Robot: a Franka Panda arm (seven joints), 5 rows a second.
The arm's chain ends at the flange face. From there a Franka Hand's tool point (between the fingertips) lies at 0.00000 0.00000 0.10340 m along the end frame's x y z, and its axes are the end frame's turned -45 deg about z.
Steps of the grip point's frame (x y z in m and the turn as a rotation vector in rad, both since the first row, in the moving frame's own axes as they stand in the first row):
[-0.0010 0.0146 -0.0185 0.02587 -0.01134 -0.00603]
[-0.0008 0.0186 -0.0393 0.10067 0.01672 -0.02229]
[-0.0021 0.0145 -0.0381 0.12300 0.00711 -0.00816]
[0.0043 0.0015 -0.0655 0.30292 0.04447 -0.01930]
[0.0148 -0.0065 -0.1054 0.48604 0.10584 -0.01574]
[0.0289 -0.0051 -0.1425 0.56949 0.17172 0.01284]
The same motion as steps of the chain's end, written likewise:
[0.0123 0.0121 -0.0185 0.01027 -0.02631 -0.00603]
[0.0188 0.0222 -0.0388 0.08301 -0.05936 -0.02229]
[0.0173 0.0212 -0.0373 0.09200 -0.08195 -0.00816]
[0.0229 0.0228 -0.0607 0.24564 -0.18275 -0.01930]
[0.0329 0.0262 -0.0929 0.41852 -0.26884 -0.01574]
[0.0439 0.0272 -0.1247 0.52411 -0.28127 0.01284]

